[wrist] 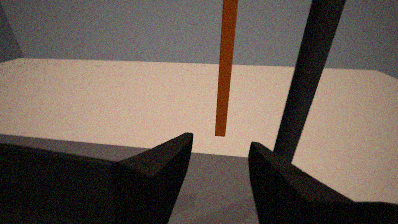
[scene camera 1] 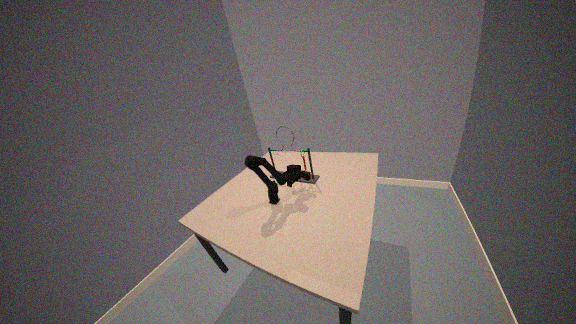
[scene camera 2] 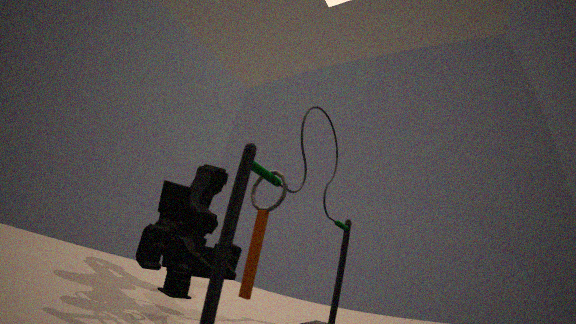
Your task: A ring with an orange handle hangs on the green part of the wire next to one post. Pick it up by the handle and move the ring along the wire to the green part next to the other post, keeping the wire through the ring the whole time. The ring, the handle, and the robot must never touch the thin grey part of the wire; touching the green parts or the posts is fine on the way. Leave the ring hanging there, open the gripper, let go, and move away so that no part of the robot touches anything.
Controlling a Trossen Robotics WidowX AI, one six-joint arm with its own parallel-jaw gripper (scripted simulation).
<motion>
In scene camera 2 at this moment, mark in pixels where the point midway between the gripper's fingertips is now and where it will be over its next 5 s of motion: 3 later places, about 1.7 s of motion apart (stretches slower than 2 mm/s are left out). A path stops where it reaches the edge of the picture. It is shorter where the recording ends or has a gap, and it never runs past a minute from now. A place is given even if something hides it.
My gripper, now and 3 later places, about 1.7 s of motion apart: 225, 276; 261, 287; 276, 280; 301, 283
</motion>
